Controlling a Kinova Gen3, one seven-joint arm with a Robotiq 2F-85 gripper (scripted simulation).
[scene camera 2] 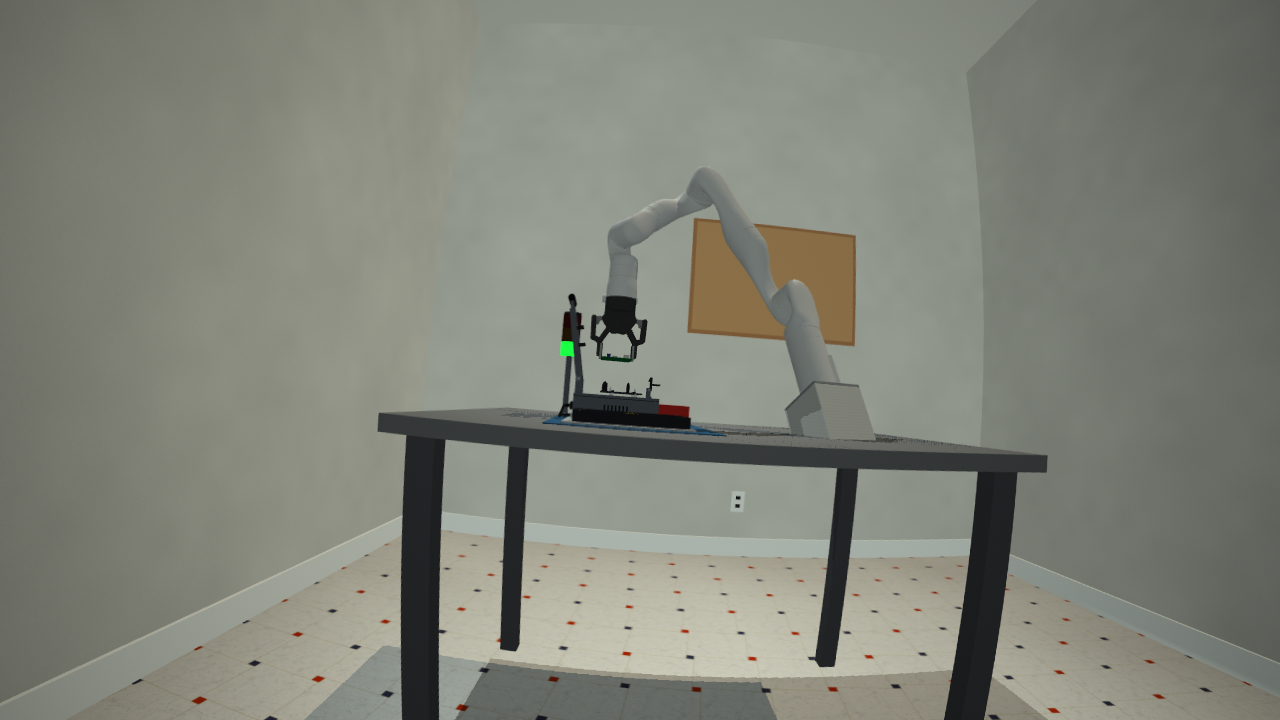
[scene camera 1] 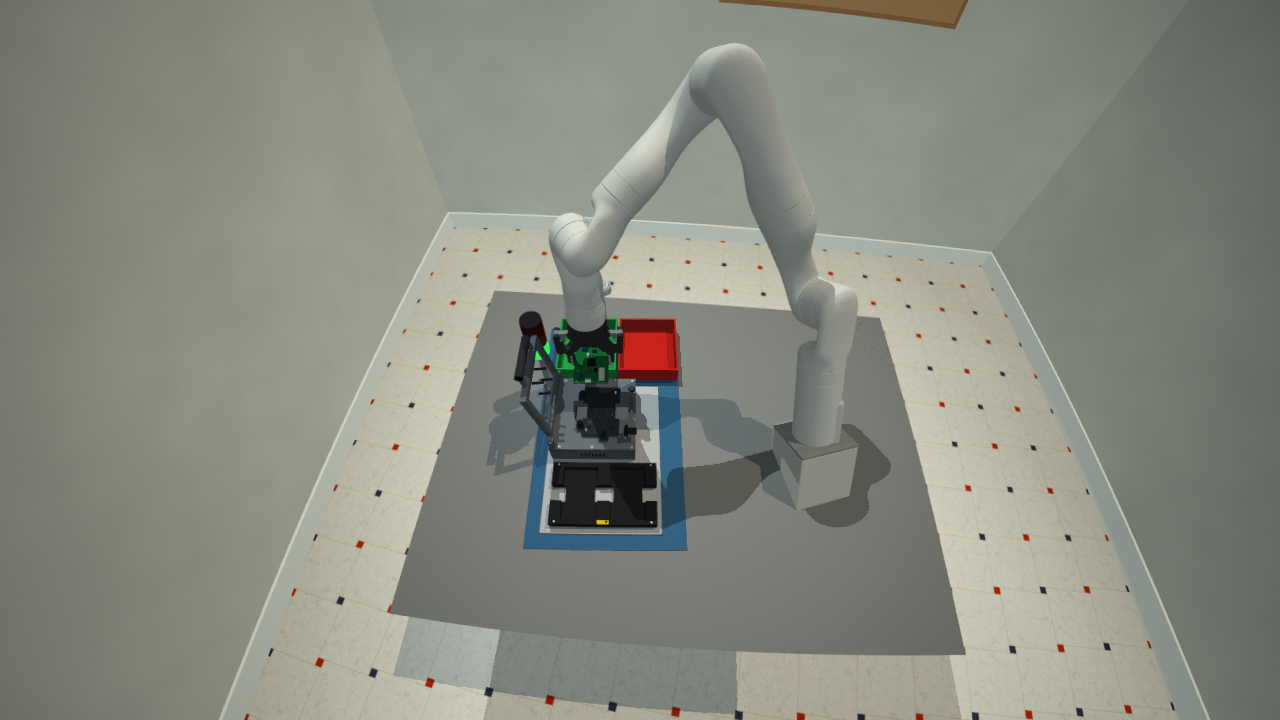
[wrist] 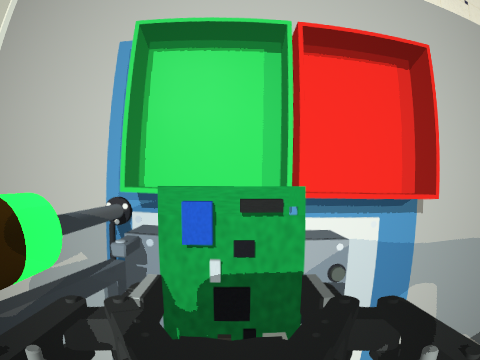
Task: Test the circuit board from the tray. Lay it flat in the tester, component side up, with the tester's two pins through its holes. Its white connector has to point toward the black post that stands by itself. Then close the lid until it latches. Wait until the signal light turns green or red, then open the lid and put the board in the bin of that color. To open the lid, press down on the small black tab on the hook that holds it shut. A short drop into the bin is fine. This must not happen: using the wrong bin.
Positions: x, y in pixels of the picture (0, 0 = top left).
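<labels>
I can see my gripper in the wrist view, in scene camera 2 and in scene camera 1 (591, 361). On my gripper, (wrist: 323, 326) and (scene camera 2: 629, 331) are the same spot.
</labels>
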